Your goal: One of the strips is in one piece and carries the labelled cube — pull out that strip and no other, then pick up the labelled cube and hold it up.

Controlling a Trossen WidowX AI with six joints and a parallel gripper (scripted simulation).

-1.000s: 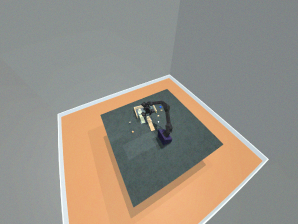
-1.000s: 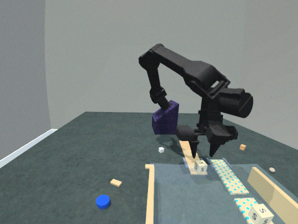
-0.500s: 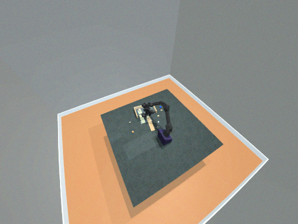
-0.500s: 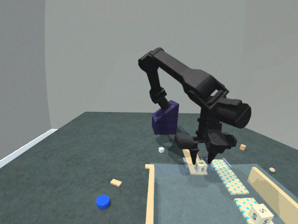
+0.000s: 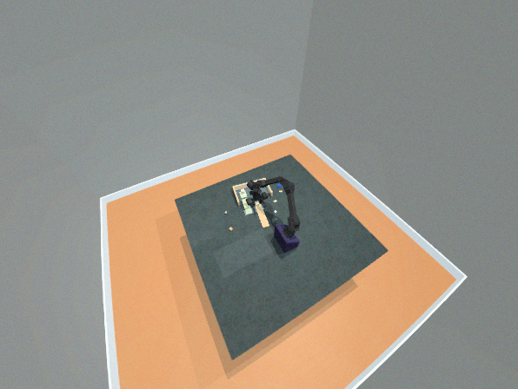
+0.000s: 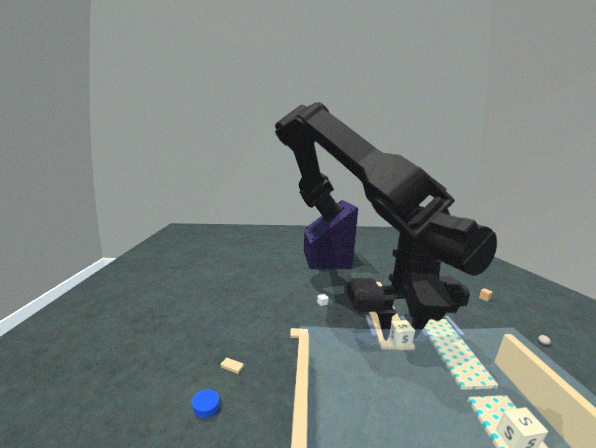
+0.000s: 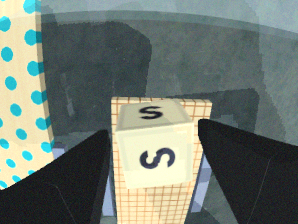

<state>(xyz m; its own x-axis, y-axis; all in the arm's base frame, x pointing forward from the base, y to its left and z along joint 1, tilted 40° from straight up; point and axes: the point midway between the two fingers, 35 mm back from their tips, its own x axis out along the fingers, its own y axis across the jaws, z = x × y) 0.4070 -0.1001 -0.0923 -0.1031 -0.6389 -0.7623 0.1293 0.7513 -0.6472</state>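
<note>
The dotted strip is 8 cm to the left of my gripper tip, 4 cm ahead of it and 1 cm below it. The rest, counted from my gripper tip: pebble: 27 cm to the left, 8 cm ahead, 1 cm below; white cube: 15 cm behind, 9 cm to the right; blue disc: 30 cm to the right, 7 cm ahead, 1 cm below.
</note>
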